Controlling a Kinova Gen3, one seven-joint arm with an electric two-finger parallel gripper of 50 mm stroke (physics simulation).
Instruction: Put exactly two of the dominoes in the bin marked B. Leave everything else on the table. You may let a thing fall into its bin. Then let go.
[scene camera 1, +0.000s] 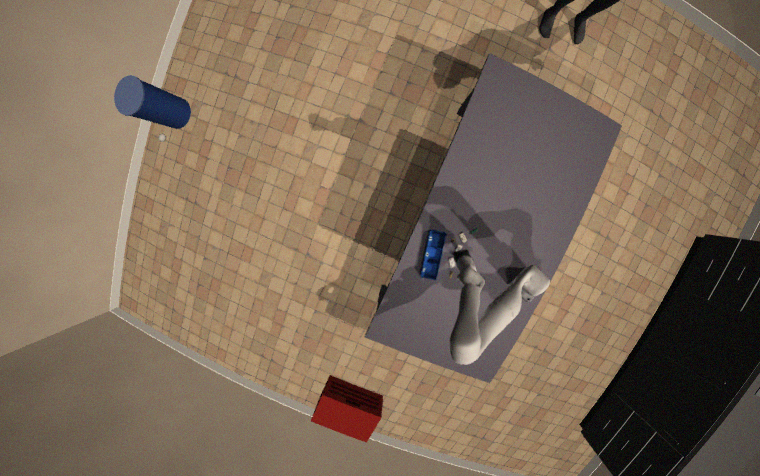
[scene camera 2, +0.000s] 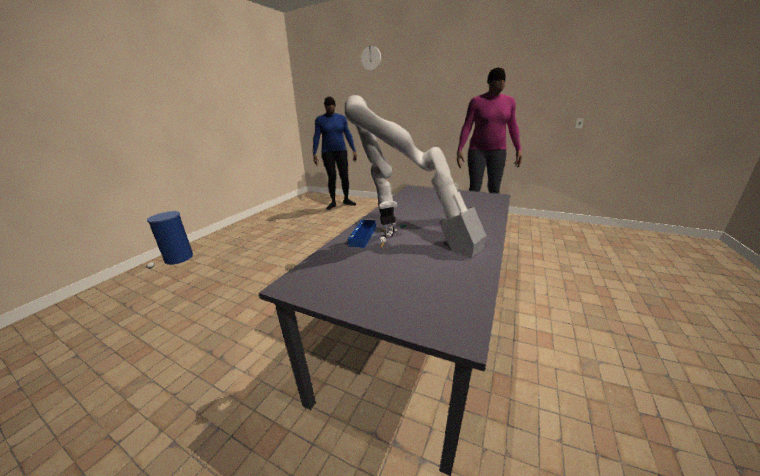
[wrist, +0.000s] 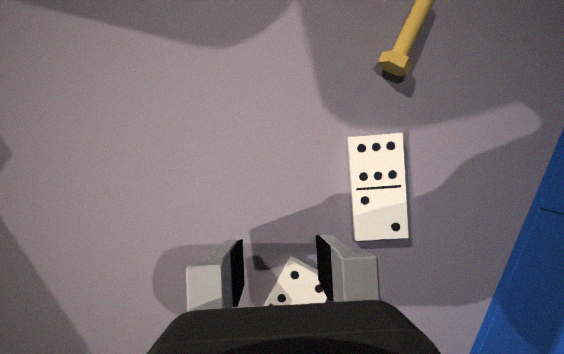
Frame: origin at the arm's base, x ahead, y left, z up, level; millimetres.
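Where they show: gripper, between the fingertips: (scene camera 2: 390, 234) (wrist: 280, 260); arm's base, origin of its link: (scene camera 2: 456, 214).
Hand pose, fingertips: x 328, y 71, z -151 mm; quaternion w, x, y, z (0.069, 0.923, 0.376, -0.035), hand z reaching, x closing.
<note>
Things, the pixels of their top centre, and the offset from my fingertips. Level surfaces: height alone.
- tilted white domino, centre of its top: (wrist: 288, 315) 19 mm right, 22 mm ahead, 4 mm down
- six-two domino, centre of its top: (wrist: 378, 187) (scene camera 2: 382, 238) (scene camera 1: 451, 262) 57 mm left, 12 mm ahead, 4 mm down
- blue bin unit, centre of its top: (scene camera 1: 433, 255) (scene camera 2: 362, 228) 75 mm left, 127 mm ahead, 35 mm up
- yellow bolt, centre of its top: (wrist: 413, 28) (scene camera 2: 382, 243) (scene camera 1: 451, 275) 119 mm left, 25 mm back, 2 mm up
- table, height of its surface: 12 mm down
- small green thing, centre of its top: (scene camera 1: 474, 230) (scene camera 2: 403, 225) 149 mm right, 6 mm ahead, 1 mm down
My gripper (scene camera 1: 457, 247) (scene camera 2: 388, 228) (wrist: 280, 260) is open, its fingers partly closed in with nothing gripped. In the wrist view a tilted white domino (wrist: 299, 286) shows between and below the fingers, partly hidden by the right finger and gripper body. A six-two domino (scene camera 1: 451, 261) (scene camera 2: 383, 239) (wrist: 379, 162) lies flat to the right of the fingers in the wrist view. Another domino (scene camera 1: 462, 237) lies on the gripper's far side in scene camera 1. The blue bin unit (scene camera 1: 425, 253) (scene camera 2: 355, 243) (wrist: 517, 252) has several compartments beside the dominoes; I cannot read its letters.
A yellow bolt (scene camera 1: 450, 274) (scene camera 2: 382, 245) (wrist: 411, 30) lies on the table (scene camera 1: 538, 134) (scene camera 2: 392, 291) beyond the six-two domino. A small green thing (scene camera 1: 473, 230) (scene camera 2: 403, 225) lies near the other domino. The blue bin unit stands near the table's long edge.
</note>
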